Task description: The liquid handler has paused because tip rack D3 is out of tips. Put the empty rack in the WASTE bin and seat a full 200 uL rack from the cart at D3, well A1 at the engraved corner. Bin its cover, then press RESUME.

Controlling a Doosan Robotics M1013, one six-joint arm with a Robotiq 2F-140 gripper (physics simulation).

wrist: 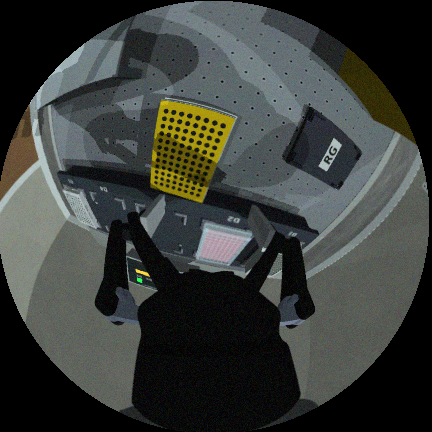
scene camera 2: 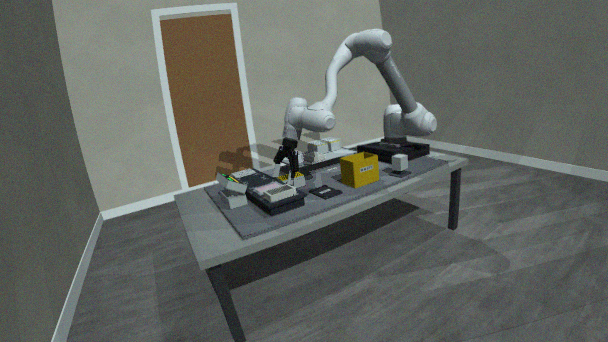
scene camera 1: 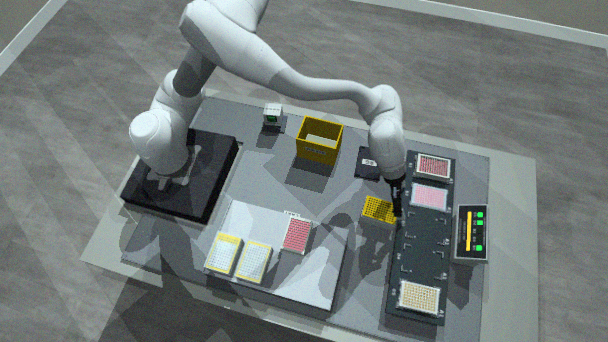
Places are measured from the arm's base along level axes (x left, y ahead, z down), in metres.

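Pixels of known places: gripper, fingertip midpoint: (wrist: 207,208) (scene camera 2: 282,180) (scene camera 1: 401,202); arm's base, link origin: (scene camera 2: 395,144) (scene camera 1: 175,163).
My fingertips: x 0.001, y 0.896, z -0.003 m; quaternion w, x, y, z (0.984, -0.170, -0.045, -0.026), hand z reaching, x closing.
Note:
For each thing: its middle in the pictures, then the offset to it from my fingertips. "pt": a spot on its surface instead.
- yellow rack with open holes, body centre: (wrist: 188,148) (scene camera 1: 379,212) (scene camera 2: 290,181) dx -0.042, dy -0.071, dz +0.034 m
- Slot D3, surface spot: (wrist: 172,232) (scene camera 1: 425,222) pt dx -0.058, dy +0.093, dz +0.008 m
- white cart, body centre: (scene camera 1: 277,253) (scene camera 2: 317,159) dx -0.265, dy -0.412, dz +0.031 m
- yellow WASTE bin, body centre: (scene camera 1: 319,141) (scene camera 2: 359,169) dx +0.207, dy -0.345, dz -0.003 m
- pink plate, body centre: (wrist: 219,247) (scene camera 1: 429,196) (scene camera 2: 268,188) dx +0.041, dy +0.102, dz +0.001 m
- red rack, body centre: (wrist: 271,259) (scene camera 1: 432,167) (scene camera 2: 279,192) dx +0.165, dy +0.108, dz -0.007 m
- tan rack, body centre: (wrist: 79,207) (scene camera 1: 418,297) (scene camera 2: 242,173) dx -0.330, dy +0.084, dz +0.001 m
- black RG block, body centre: (wrist: 329,154) (scene camera 1: 369,162) (scene camera 2: 325,191) dx +0.179, dy -0.131, dz +0.057 m
- status panel, surface spot: (scene camera 1: 470,232) pt dx -0.096, dy +0.231, dz -0.058 m
- small white box, body centre: (scene camera 1: 273,116) (scene camera 2: 399,164) dx +0.302, dy -0.562, dz +0.012 m
The yellow rack with open holes (scene camera 1: 378,209) (scene camera 2: 300,177) (wrist: 187,150) lies off the dark deck, beside its edge near D3; whether it touches the deck is unclear. My gripper (scene camera 1: 397,207) (scene camera 2: 285,171) (wrist: 207,208) is open and empty, at the rack's deck-side end; its height over the rack is hard to tell. Slot D3 (scene camera 1: 425,224) (wrist: 172,232) holds no rack. On the white cart (scene camera 1: 310,287) stand two yellow-edged tip racks (scene camera 1: 225,254) (scene camera 1: 254,261) and a red one (scene camera 1: 297,235). The yellow WASTE bin (scene camera 1: 316,151) (scene camera 2: 360,170) holds something pale.
A pink plate (scene camera 1: 429,196) (wrist: 224,244) sits at D2, a red rack (scene camera 1: 433,166) at D1 and a tan rack (scene camera 1: 419,297) at D5. A black RG block (scene camera 1: 367,163) (wrist: 327,150) lies near the bin. A status panel (scene camera 1: 470,232) and a small white box (scene camera 1: 273,114) (scene camera 2: 399,162) also stand there.

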